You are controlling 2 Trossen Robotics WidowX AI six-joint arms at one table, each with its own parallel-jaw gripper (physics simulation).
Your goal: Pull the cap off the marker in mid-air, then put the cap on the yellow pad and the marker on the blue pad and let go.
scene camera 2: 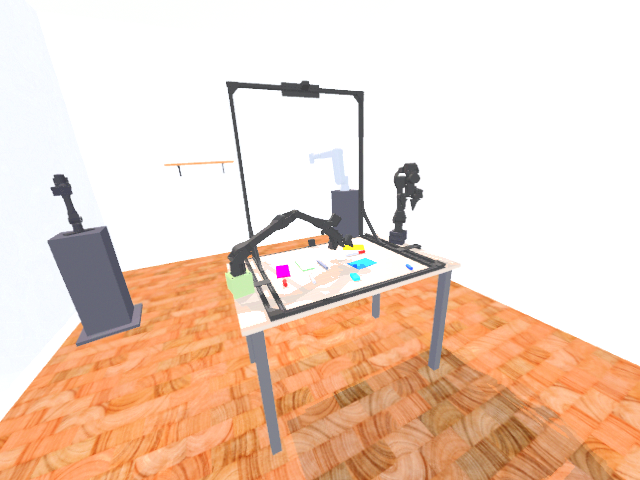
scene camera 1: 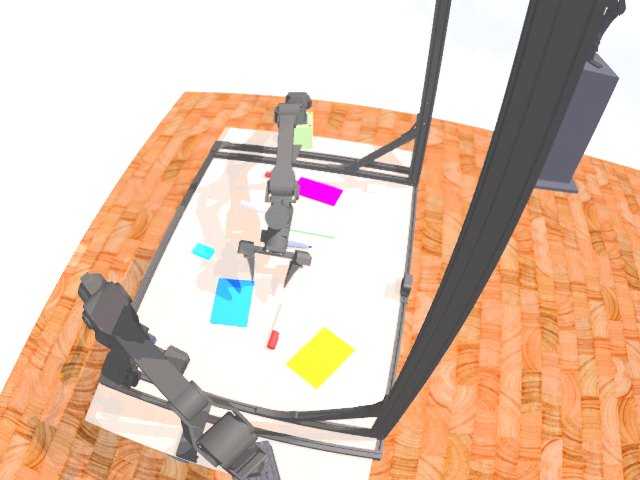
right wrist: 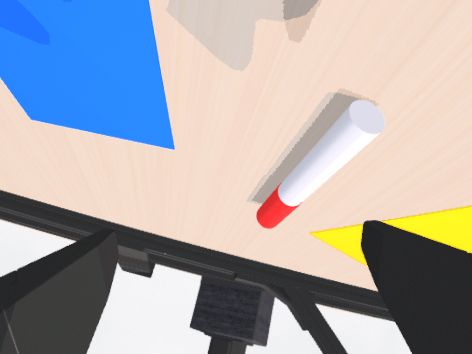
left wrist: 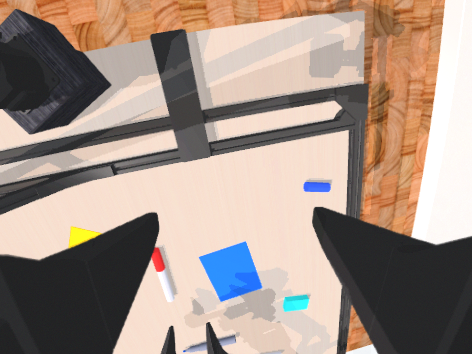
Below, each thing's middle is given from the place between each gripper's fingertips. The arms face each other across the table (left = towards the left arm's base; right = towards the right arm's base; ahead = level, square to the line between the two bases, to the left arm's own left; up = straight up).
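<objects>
You'd find my left hand 60 cm to the left of the green-edged pad (scene camera 1: pixel 317 225), 27 cm past it and 28 cm above it. There's a magenta pad (scene camera 1: pixel 321 192) as well, and from my left hand that one's 75 cm to the right, 27 cm behind and 28 cm below.
My right hand is 27 cm to the left of the green-edged pad, 9 cm past it and 7 cm above it. As for the magenta pad, it's 42 cm to the right of my right hand, 10 cm behind it and 7 cm below it.
</objects>
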